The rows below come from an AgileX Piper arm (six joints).
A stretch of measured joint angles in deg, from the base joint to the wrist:
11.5 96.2 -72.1 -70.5 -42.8 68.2
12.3 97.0 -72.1 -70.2 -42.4 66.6
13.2 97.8 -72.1 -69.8 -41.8 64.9
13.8 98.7 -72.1 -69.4 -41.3 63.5
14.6 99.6 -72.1 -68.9 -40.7 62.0
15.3 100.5 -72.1 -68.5 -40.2 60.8
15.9 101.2 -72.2 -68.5 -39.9 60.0
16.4 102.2 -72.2 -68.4 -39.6 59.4
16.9 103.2 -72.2 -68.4 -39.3 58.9
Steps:
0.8 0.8 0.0 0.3 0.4 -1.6
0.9 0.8 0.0 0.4 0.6 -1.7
0.6 0.9 0.0 0.4 0.5 -1.4
0.8 0.9 0.0 0.5 0.6 -1.5
0.7 0.9 0.0 0.4 0.5 -1.2
0.6 0.7 -0.1 0.0 0.3 -0.8
0.5 1.0 0.0 0.1 0.3 -0.6
0.5 1.0 0.0 0.0 0.3 -0.5

